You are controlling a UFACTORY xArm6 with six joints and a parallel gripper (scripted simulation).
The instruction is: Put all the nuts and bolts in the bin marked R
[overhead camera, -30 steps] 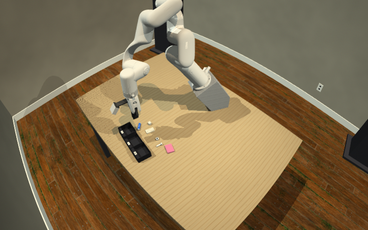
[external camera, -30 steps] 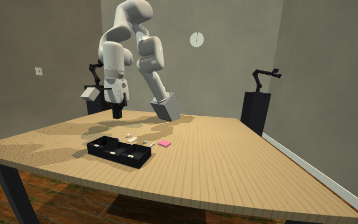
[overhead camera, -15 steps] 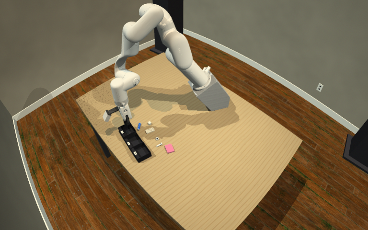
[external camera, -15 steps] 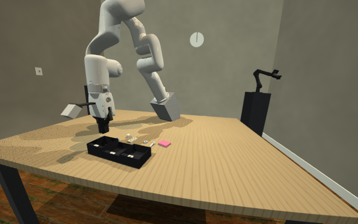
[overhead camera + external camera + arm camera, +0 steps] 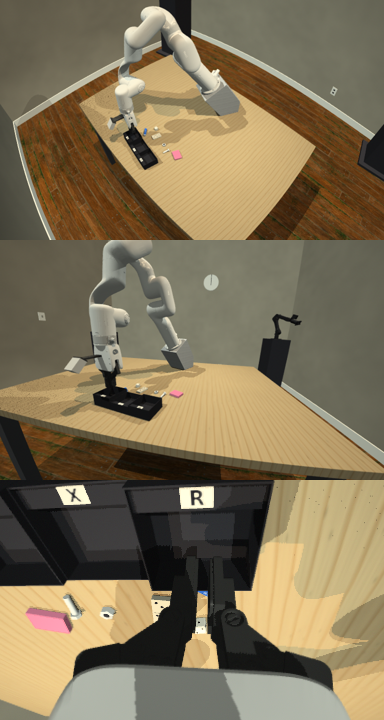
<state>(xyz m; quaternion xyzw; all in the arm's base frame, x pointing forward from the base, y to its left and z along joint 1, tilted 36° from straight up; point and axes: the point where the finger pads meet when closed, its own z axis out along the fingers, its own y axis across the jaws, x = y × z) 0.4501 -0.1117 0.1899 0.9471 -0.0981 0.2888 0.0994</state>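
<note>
Now: hand 3 cm short of the black bin marked R, 8 cm to the right of it and 6 cm above it. Round my hand: white domino: 10 cm behind, 8 cm to the left, 8 cm below; white die: 13 cm behind, 4 cm to the left, 8 cm below; blue battery: 7 cm behind, 1 cm to the left, 8 cm below.
</note>
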